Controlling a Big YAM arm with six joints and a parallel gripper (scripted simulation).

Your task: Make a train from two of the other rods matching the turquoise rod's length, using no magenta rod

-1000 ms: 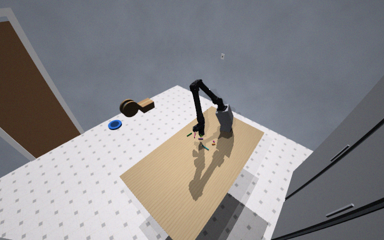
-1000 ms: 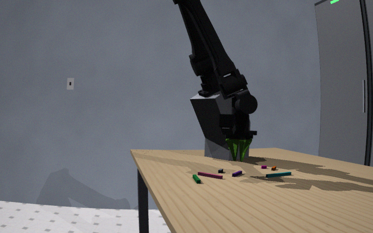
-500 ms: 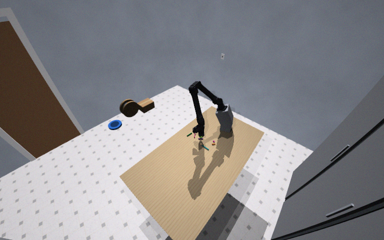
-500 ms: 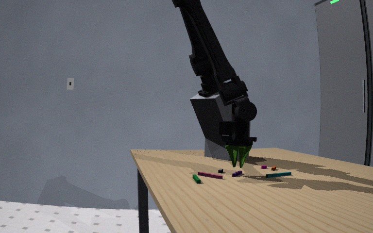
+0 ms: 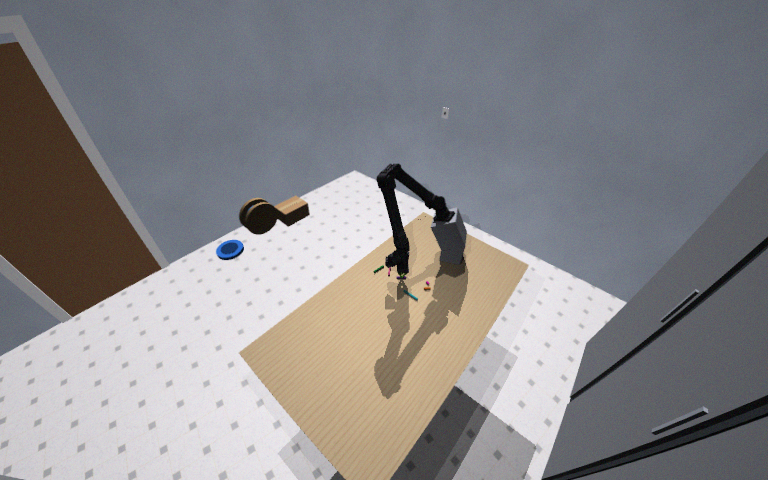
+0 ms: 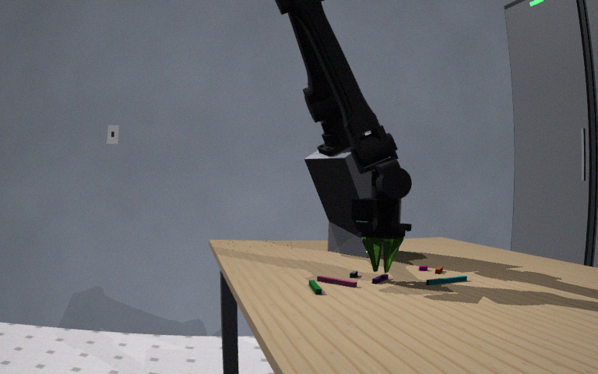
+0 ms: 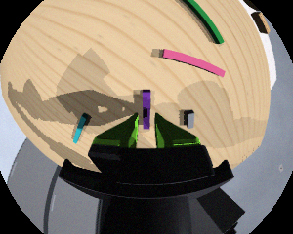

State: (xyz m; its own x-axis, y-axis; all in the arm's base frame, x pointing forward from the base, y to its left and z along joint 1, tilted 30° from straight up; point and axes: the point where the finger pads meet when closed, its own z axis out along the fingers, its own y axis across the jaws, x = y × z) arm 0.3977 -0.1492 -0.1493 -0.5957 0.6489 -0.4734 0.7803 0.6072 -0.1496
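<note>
Now: hand 2 cm above the purple rod. Round my hand: long pink rod (10 cm to the right, 2 cm below, 1 cm behind); small grey rod (6 cm behind, 3 cm to the right, 2 cm below); turquoise rod (12 cm to the left, 8 cm ahead, 2 cm below).
</note>
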